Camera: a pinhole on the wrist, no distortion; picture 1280 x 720 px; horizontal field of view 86.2 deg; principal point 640.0 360.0 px. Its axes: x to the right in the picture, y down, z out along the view. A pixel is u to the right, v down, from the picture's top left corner.
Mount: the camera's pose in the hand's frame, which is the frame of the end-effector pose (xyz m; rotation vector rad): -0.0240 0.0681 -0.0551 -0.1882 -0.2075 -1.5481
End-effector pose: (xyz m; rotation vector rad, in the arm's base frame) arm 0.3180 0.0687 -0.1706 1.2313 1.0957 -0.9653
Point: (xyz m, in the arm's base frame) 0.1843 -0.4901 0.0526
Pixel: 1088 65
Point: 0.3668 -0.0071 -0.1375
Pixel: 937 373
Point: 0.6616 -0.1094 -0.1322
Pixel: 262 500
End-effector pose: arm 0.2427 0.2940 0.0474 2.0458 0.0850 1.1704
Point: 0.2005 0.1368 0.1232
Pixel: 180 316
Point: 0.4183 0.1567 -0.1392
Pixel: 1179 209
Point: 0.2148 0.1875 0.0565
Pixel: 657 165
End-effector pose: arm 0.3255 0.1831 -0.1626 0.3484 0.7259 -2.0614
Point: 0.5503 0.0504 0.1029
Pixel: 659 94
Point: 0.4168 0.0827 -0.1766
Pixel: 489 641
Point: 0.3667 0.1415 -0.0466
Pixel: 1082 235
